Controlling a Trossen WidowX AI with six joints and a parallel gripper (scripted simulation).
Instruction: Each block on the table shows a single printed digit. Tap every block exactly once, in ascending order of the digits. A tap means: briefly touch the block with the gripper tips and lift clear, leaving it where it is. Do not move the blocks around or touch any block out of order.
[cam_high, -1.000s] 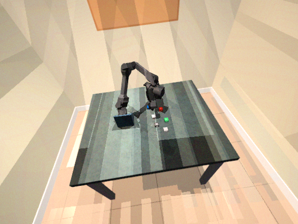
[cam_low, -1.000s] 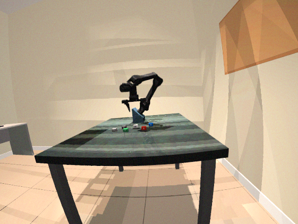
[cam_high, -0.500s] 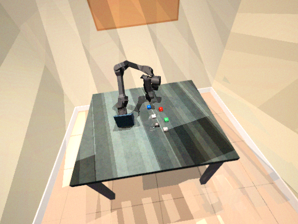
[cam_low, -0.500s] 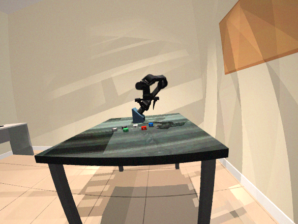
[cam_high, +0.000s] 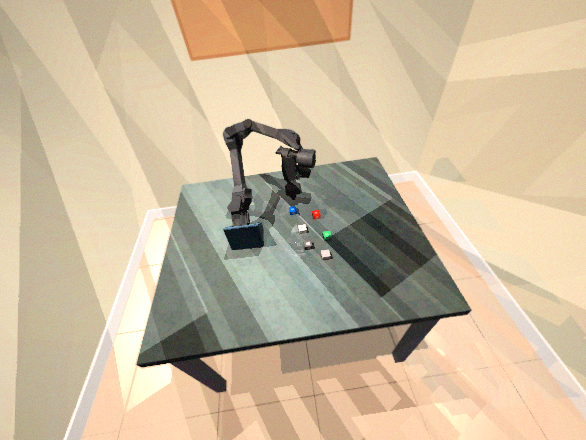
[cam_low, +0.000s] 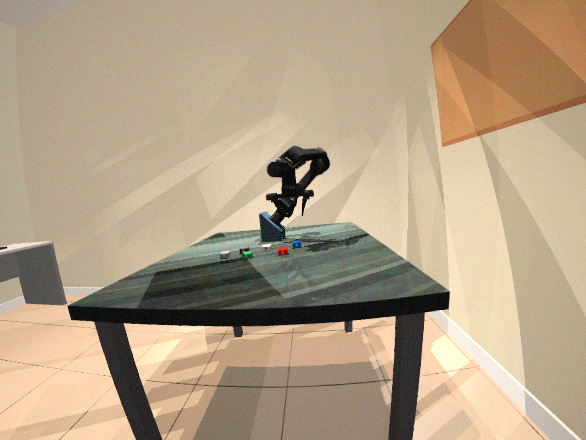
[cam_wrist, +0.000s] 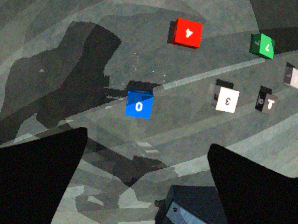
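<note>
My gripper tip is now 10 mm past the blue block, 10 mm to the right of it and 110 mm above it. The rest, counted from my gripper tip: red block: 100 mm ahead, 30 mm to the right, 110 mm below; then white block: 30 mm ahead, 110 mm to the right, 110 mm below; then dark grey block: 40 mm ahead, 200 mm to the right, 110 mm below.
</note>
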